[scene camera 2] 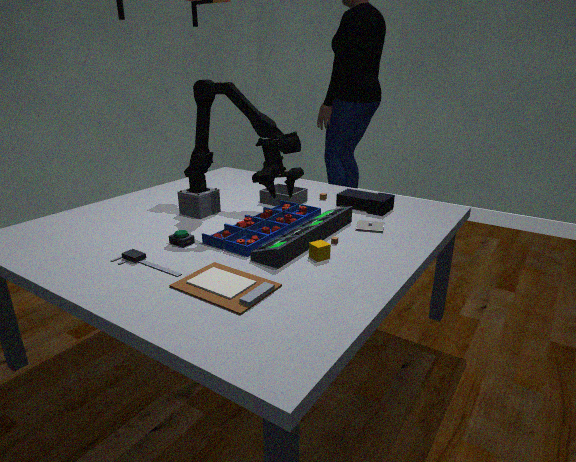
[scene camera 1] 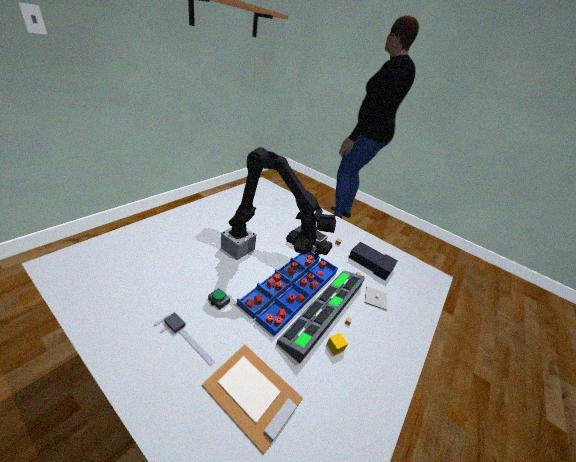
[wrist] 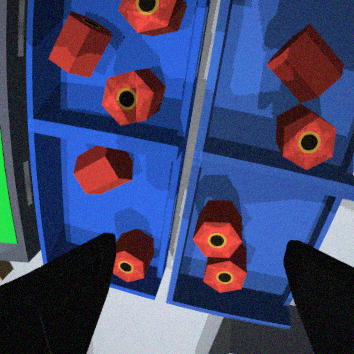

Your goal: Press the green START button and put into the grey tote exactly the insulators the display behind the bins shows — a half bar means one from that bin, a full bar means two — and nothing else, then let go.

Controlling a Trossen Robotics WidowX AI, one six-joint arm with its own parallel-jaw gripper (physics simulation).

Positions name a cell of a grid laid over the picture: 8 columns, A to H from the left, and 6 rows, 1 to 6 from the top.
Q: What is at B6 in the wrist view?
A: The gripper.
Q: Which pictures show the gripper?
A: Scene camera 2, scene camera 1 and the wrist view: all of them.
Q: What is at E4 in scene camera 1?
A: The gripper.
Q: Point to a black box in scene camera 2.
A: At F3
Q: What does the gripper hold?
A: Nothing.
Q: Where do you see a black box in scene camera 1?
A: At F4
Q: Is the gripper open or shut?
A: Open.
